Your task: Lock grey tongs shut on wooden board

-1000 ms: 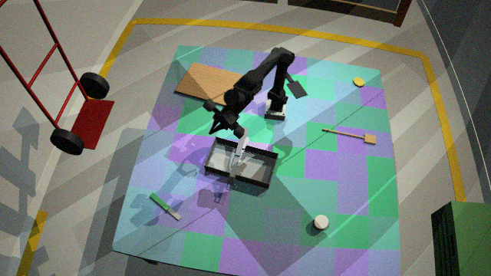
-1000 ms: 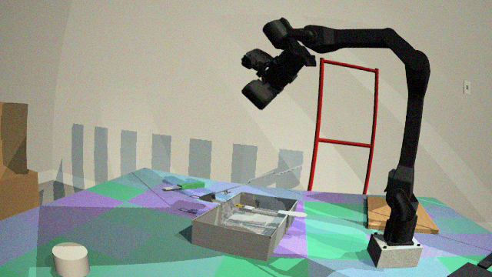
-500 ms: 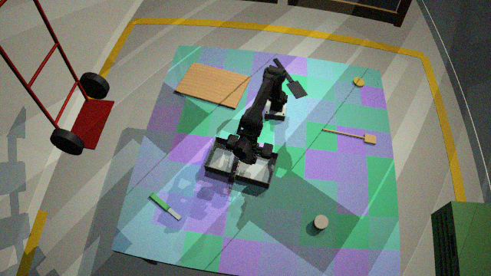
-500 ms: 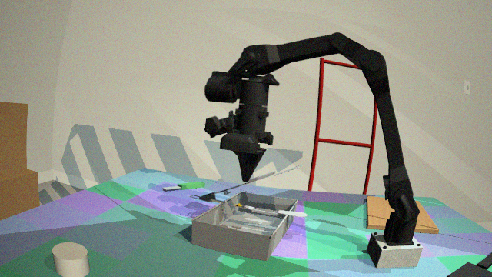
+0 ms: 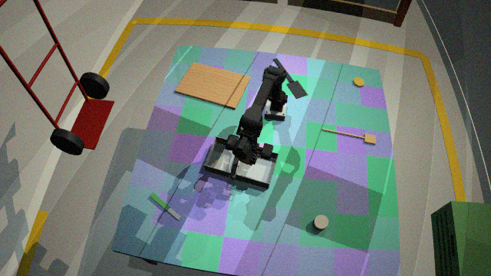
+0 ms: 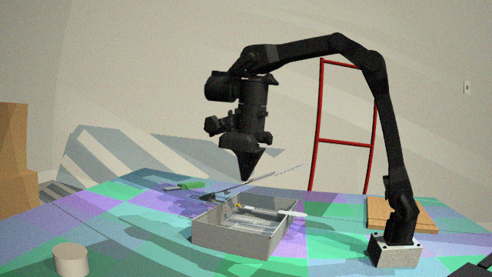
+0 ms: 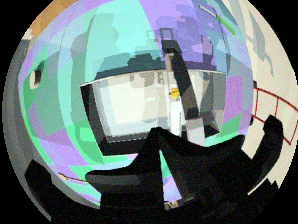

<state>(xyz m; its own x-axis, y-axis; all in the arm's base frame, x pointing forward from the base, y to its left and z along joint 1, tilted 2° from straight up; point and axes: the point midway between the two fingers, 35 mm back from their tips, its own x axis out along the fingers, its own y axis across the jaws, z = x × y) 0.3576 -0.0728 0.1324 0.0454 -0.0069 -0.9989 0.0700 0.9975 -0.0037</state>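
My gripper tip is 2 cm past the grey roasting tin, 3 cm to the left of it and 10 cm above it. Round my gripper tip: white cylinder (20 cm ahead, 36 cm to the left, 11 cm below); then wooden board (47 cm behind, 30 cm to the right, 12 cm below); then green-handled tool (27 cm ahead, 31 cm to the right, 12 cm below).
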